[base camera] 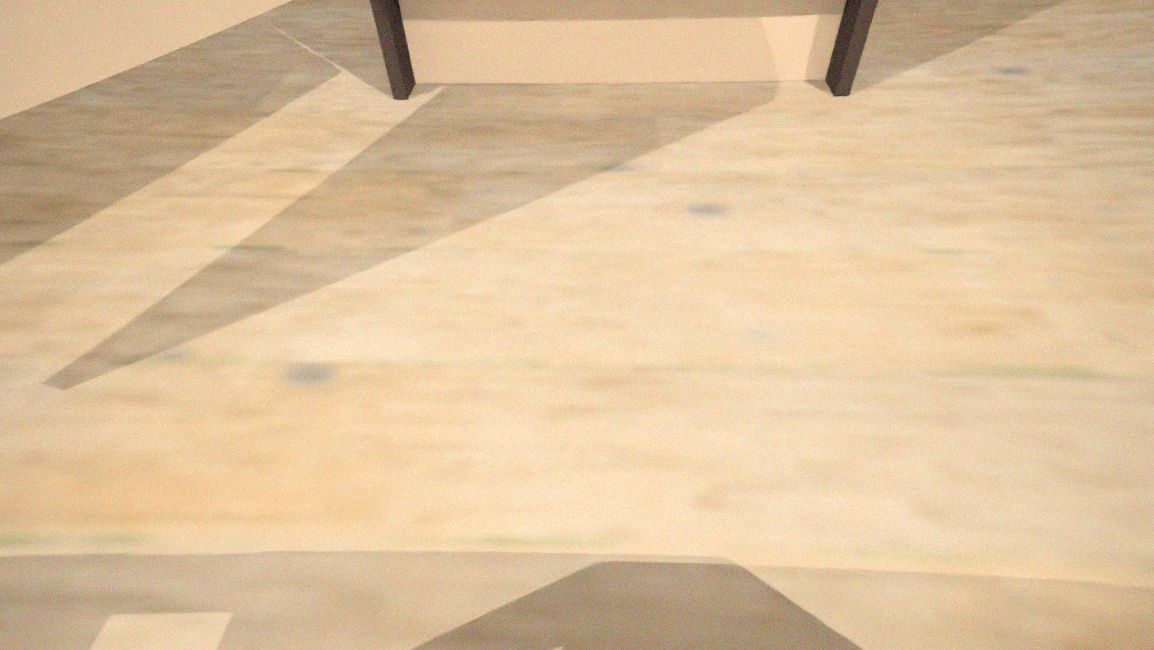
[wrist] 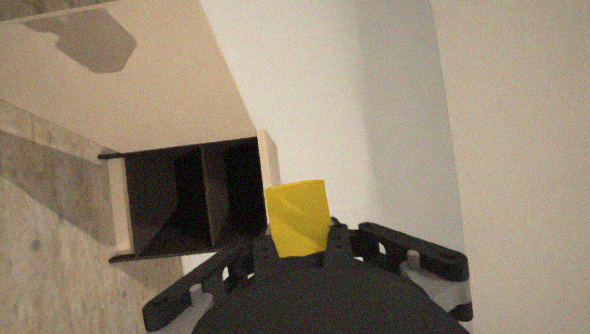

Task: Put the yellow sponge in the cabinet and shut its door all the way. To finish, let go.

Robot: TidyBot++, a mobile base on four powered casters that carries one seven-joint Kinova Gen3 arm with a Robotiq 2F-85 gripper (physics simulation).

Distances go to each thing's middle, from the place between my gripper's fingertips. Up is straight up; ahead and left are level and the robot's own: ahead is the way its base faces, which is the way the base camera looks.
Now: hand 10 mm past the yellow sponge (wrist: 298, 212) and 10 mm to the left of it.
